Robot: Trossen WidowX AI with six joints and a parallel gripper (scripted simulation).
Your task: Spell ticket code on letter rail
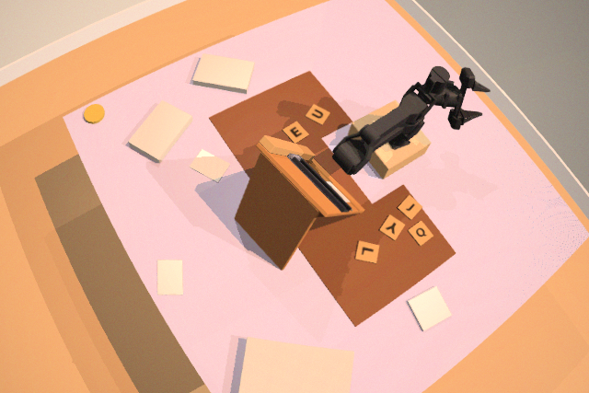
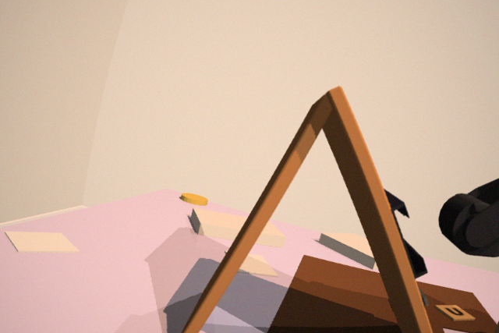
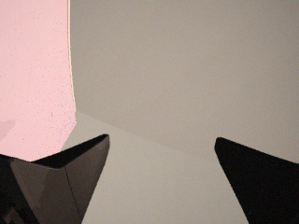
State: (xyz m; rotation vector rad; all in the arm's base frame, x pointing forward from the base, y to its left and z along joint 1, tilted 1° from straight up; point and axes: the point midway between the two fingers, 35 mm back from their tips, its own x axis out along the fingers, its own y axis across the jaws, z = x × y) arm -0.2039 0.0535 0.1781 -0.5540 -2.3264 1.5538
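My gripper tip is 49 cm short of the letter tile, 24 cm to the left of it and 24 cm above it. Round my gripper tip: y tile (37 cm ahead, 24 cm below, 16 cm to the left); brown mat (44 cm ahead, 24 cm below, 5 cm to the right); white ticket (51 cm ahead, 15 cm below, 2 cm to the left).
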